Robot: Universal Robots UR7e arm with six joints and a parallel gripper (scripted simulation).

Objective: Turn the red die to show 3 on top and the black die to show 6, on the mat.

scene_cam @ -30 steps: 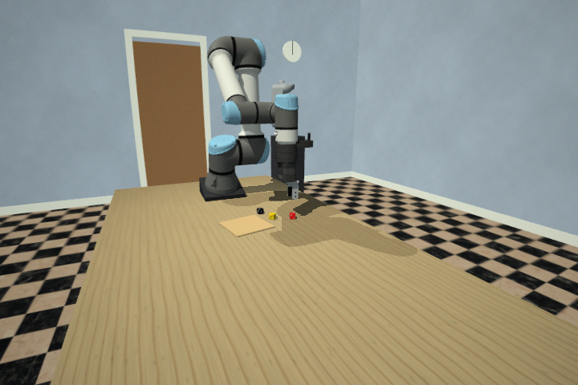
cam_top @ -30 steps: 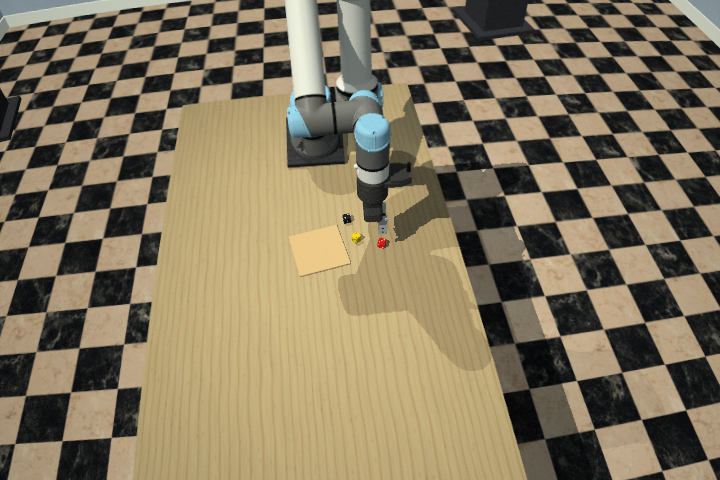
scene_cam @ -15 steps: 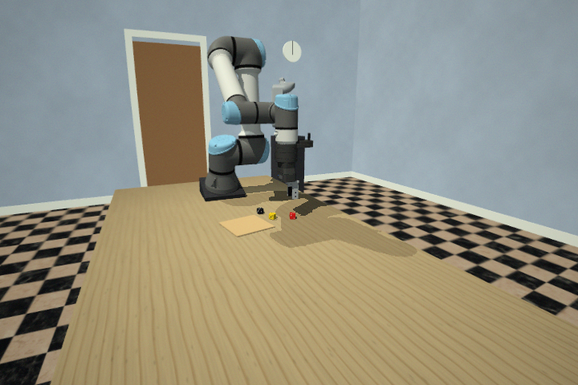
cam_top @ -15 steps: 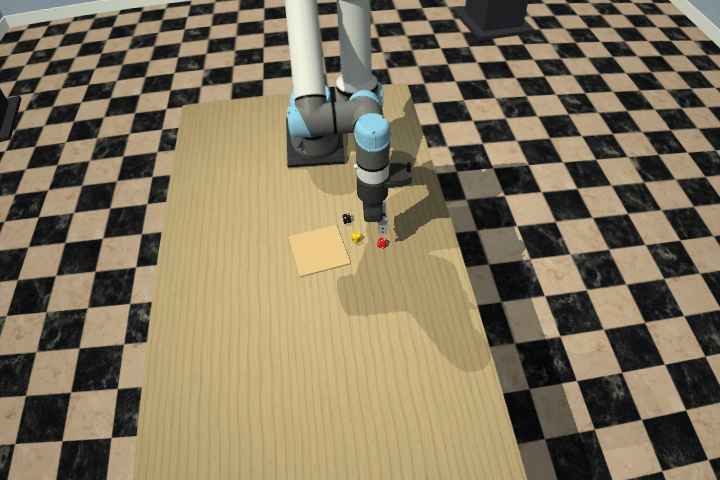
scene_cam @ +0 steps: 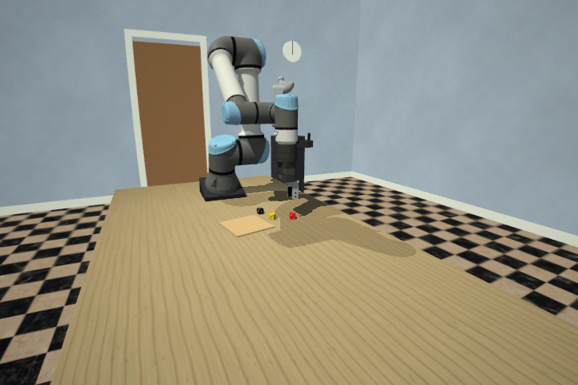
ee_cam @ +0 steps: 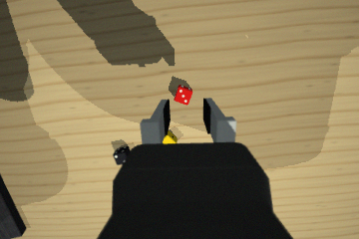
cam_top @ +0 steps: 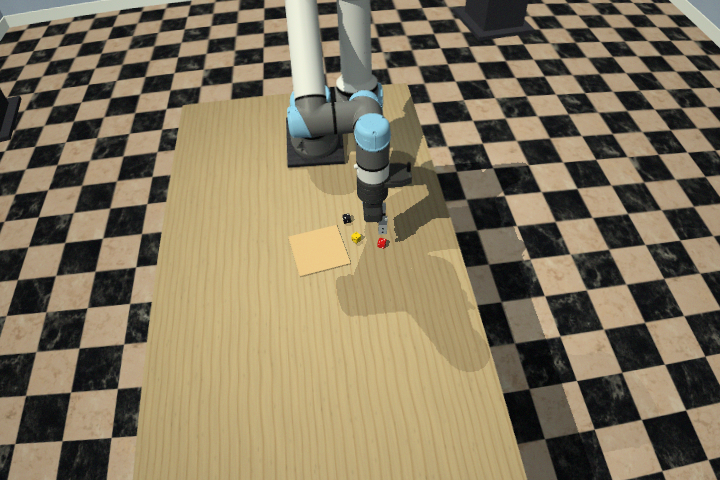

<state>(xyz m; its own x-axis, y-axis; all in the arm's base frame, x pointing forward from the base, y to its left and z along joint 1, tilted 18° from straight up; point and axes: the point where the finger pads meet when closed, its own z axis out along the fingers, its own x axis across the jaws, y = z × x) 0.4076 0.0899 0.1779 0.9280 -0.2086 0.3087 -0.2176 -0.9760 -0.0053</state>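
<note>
Right now my hand is 9 cm above the red die. Round my hand: black die (12 cm behind, 7 cm to the right, 9 cm below); yellow die (4 cm behind, 6 cm to the right, 9 cm below); tan mat (4 cm behind, 17 cm to the right, 10 cm below).
</note>
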